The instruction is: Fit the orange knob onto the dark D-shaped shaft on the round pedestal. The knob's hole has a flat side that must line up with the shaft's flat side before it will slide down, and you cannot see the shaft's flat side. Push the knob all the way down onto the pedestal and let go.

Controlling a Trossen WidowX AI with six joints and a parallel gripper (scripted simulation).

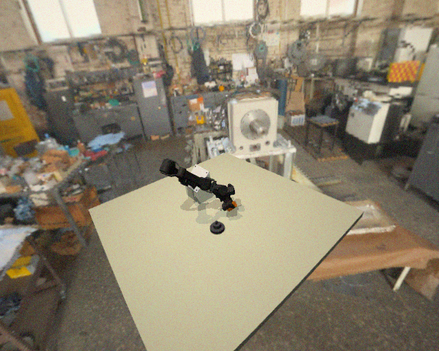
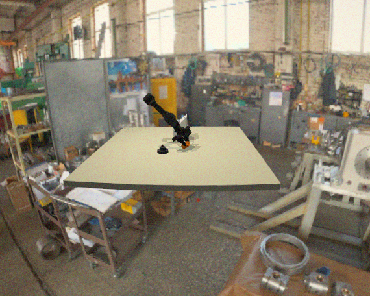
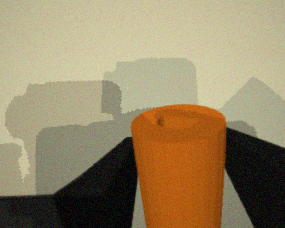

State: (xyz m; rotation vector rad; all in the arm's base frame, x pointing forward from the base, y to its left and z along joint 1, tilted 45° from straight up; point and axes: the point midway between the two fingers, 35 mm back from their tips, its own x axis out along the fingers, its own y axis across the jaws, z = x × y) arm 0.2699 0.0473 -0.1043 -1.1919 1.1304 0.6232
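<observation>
Right now the orange knob is 10 mm behind my gripper tip and 20 mm to the right of it. Round my gripper tip: pedestal: 70 mm ahead, 180 mm to the right.
</observation>
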